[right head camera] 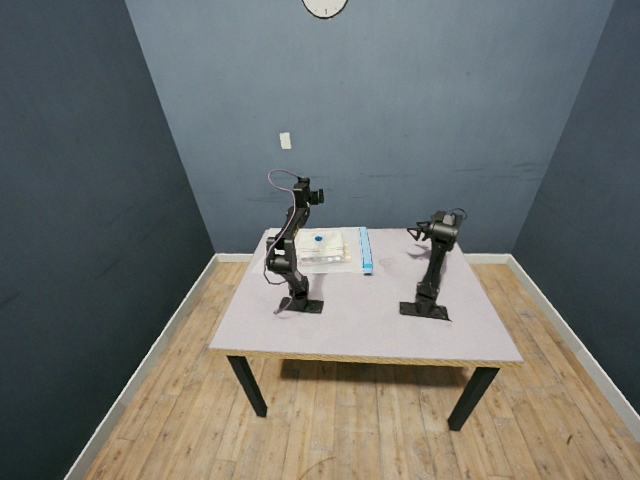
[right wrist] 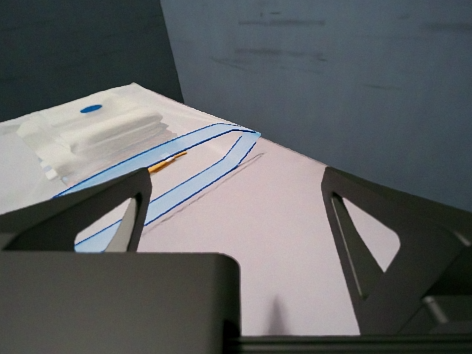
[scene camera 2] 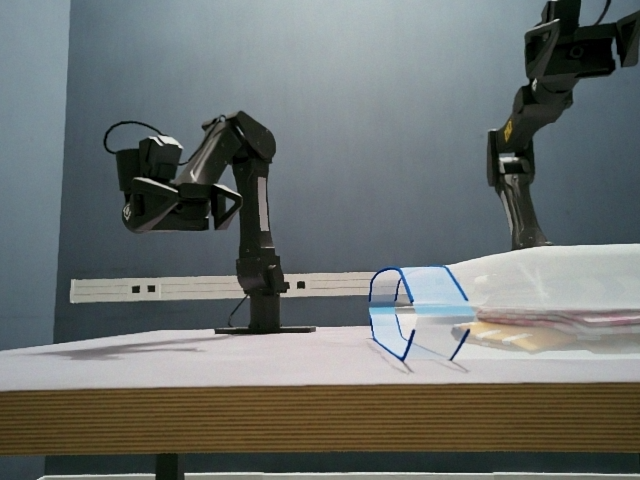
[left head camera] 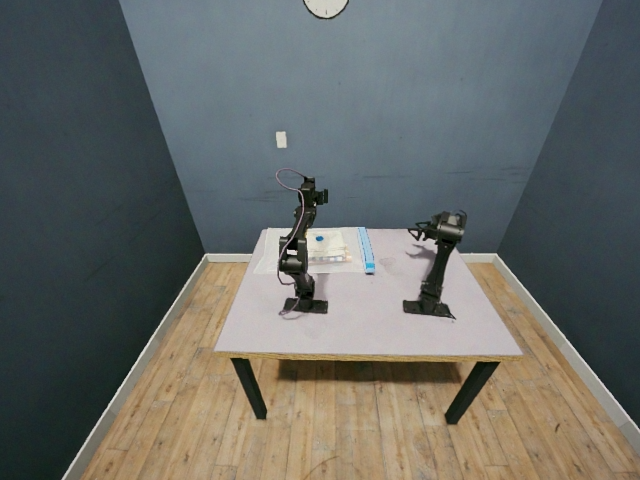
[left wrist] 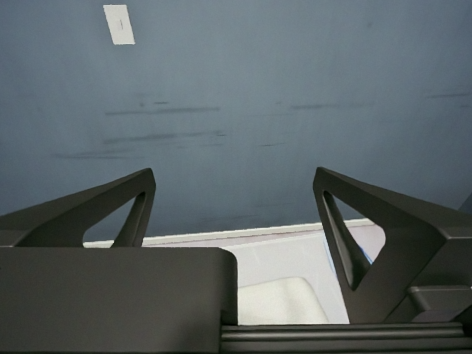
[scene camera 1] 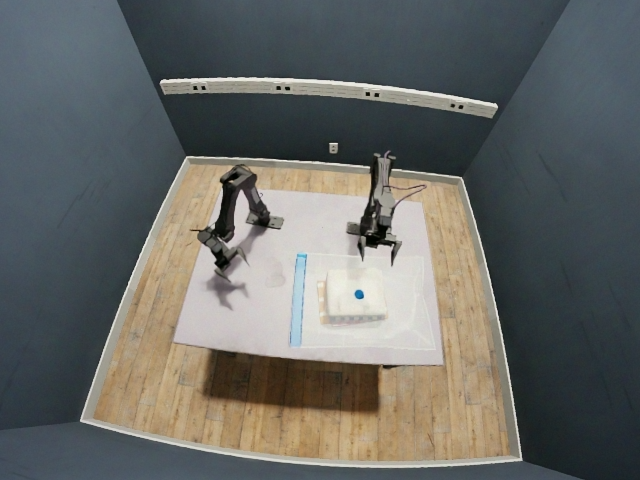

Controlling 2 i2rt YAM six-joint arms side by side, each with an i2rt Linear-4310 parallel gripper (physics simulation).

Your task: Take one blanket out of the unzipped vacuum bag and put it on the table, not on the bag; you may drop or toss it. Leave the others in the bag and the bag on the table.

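Note:
The clear vacuum bag (scene camera 1: 298, 304) (left head camera: 366, 250) (right head camera: 365, 250) lies on the table, its blue-edged mouth (scene camera 2: 439, 289) (right wrist: 200, 181) gaping toward the right arm's side. Inside is a stack of folded blankets: a cream one (scene camera 1: 343, 299) (left head camera: 333, 242) (right head camera: 330, 242) (left wrist: 280, 302) on top, pinkish layers (scene camera 2: 568, 316) below, and an orange-and-white one (scene camera 2: 522, 336) (scene camera 1: 321, 304) at the bottom, nearest the mouth. My right gripper (scene camera 1: 238, 272) (right wrist: 236, 176) (left head camera: 413, 234) is open and empty above the table, off the mouth side, facing the bag. My left gripper (scene camera 1: 377, 263) (left wrist: 234, 176) is open and empty, high by the bag's arm-side edge.
The table (scene camera 1: 232, 325) (left head camera: 361, 330) carries both arm bases. The left arm stands close to the bag's near edge in the left head view. A blue valve (scene camera 1: 359, 294) (right wrist: 91, 109) sits on the bag's top. The table's far edge runs close behind the bag.

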